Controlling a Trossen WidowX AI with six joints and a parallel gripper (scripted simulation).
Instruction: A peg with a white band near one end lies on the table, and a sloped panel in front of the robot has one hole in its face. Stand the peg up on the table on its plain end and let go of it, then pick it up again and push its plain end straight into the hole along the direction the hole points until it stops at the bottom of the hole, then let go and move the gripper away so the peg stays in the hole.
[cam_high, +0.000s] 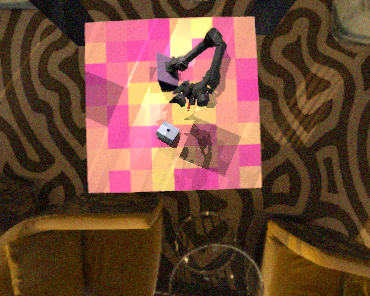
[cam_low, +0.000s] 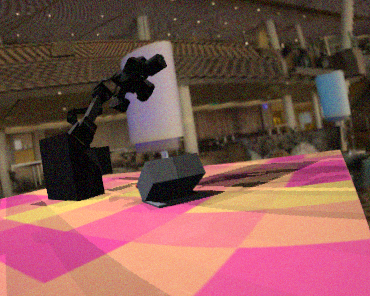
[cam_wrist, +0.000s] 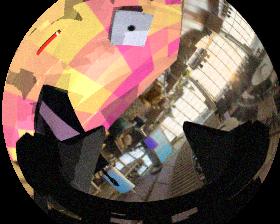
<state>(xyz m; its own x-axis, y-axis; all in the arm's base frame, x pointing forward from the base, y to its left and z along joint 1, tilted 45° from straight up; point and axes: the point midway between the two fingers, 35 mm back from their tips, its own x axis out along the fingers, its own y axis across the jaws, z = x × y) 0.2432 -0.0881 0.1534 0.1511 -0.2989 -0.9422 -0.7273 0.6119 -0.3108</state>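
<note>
My gripper tip is now 290 mm above the red peg, 100 mm to the right of it and 10 mm past it. Round my gripper tip: grey sloped panel (240 mm below, 170 mm ahead, 50 mm to the right).
</note>
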